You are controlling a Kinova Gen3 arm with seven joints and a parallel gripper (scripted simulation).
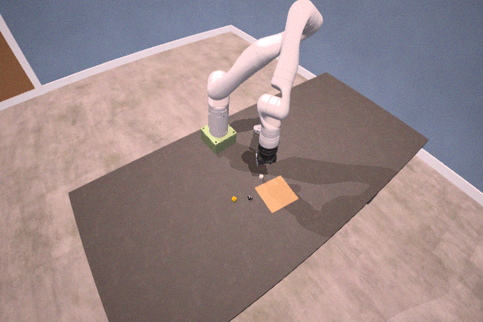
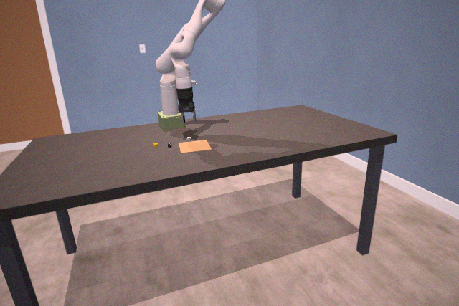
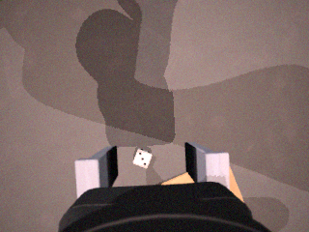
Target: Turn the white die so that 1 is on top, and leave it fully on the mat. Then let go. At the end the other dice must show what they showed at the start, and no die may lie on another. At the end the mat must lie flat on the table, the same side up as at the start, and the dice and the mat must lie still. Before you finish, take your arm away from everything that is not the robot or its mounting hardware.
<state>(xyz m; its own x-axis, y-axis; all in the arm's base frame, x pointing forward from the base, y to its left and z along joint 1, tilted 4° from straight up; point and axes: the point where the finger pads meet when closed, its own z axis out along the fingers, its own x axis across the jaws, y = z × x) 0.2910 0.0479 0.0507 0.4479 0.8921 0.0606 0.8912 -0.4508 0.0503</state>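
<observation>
Right now the white die is 10 cm below my hand, 1 cm to the right of it and 1 cm ahead of it. From my hand the other things lie so: orange mat: 11 cm below, 11 cm ahead, 1 cm to the right; then black die: 12 cm to the right, 10 cm below, 6 cm ahead; then yellow die: 18 cm to the right, 10 cm below, 3 cm ahead.
</observation>
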